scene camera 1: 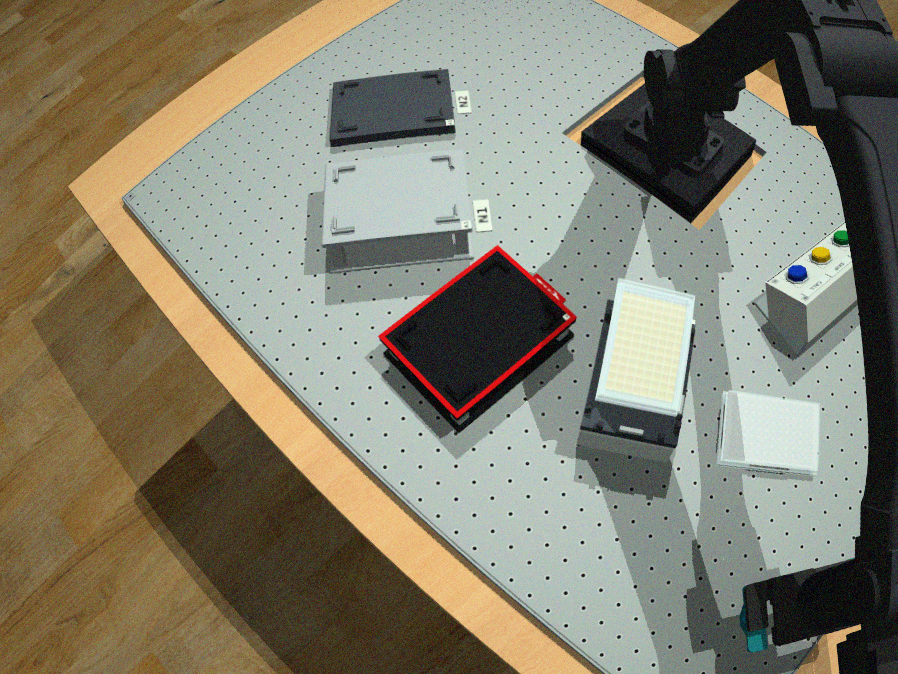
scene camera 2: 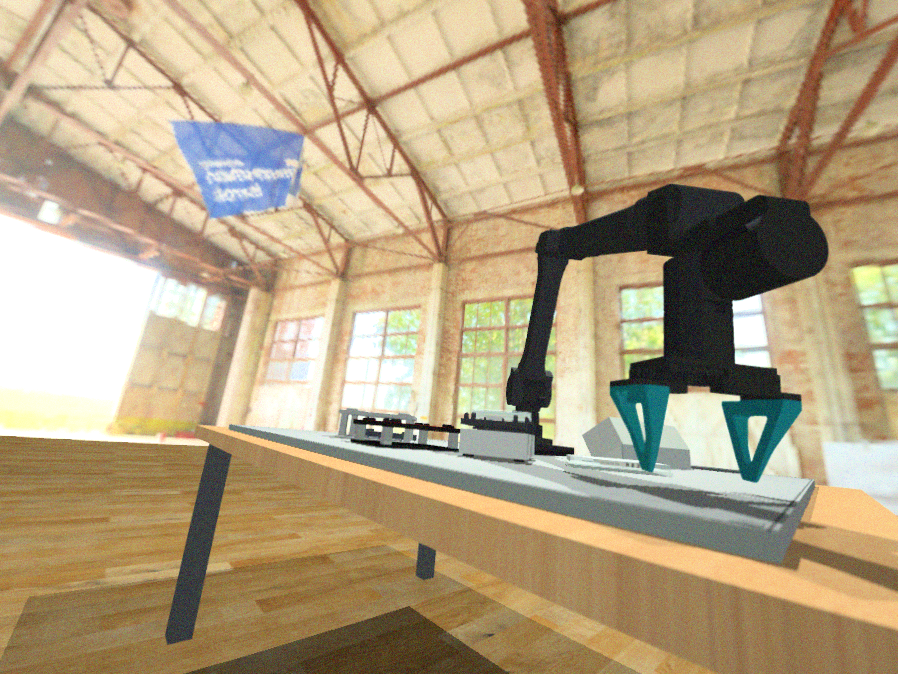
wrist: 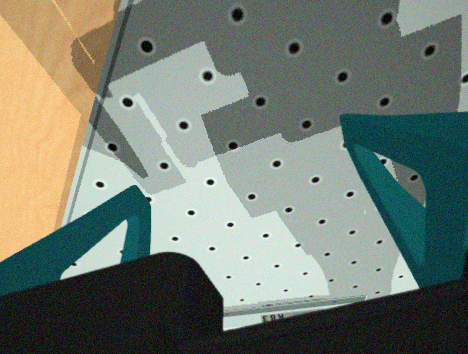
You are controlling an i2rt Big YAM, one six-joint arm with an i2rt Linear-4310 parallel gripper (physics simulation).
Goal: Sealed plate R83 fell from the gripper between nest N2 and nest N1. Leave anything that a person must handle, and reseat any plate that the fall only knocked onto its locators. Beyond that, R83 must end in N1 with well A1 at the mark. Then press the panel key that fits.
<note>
My gripper (scene camera 2: 699,476) is open and holds nothing. Also in view: a white sealed plate (scene camera 1: 757,432). I also see a white button box (scene camera 1: 803,301), a dark station (scene camera 1: 604,426), a black plate with red outline (scene camera 1: 478,327) and a dark station (scene camera 1: 413,104).
The white sealed plate is seen too in scene camera 2 (scene camera 2: 586,462) and in the wrist view (wrist: 235,318). My gripper is seen too in scene camera 1 (scene camera 1: 782,610) and in the wrist view (wrist: 236,164).
</note>
